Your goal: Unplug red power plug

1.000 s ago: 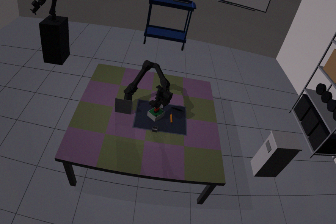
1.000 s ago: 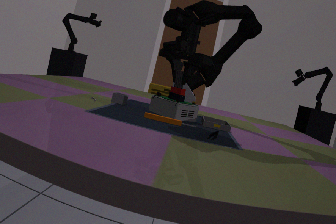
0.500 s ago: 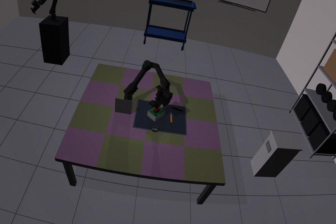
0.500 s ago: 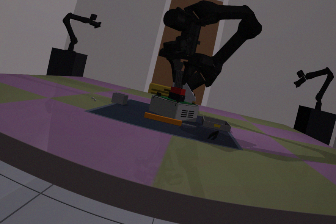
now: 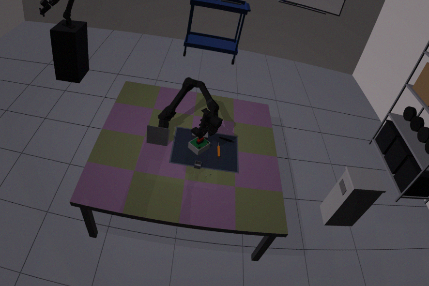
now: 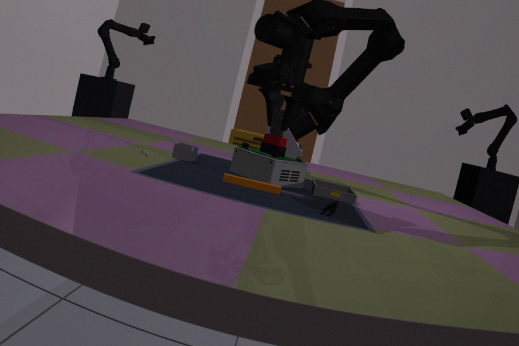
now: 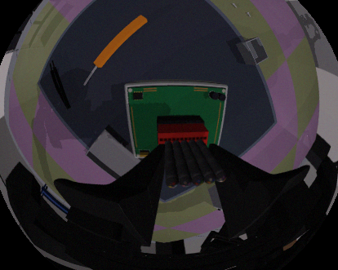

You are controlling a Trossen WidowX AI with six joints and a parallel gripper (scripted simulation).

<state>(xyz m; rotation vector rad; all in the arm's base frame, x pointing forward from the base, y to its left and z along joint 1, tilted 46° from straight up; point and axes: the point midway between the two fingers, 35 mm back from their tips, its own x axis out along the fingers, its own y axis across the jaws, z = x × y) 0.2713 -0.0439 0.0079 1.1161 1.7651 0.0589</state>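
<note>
My gripper tip is now 20 mm above the red power plug. Round my gripper tip: dark mat (110 mm below, 50 mm ahead).
</note>
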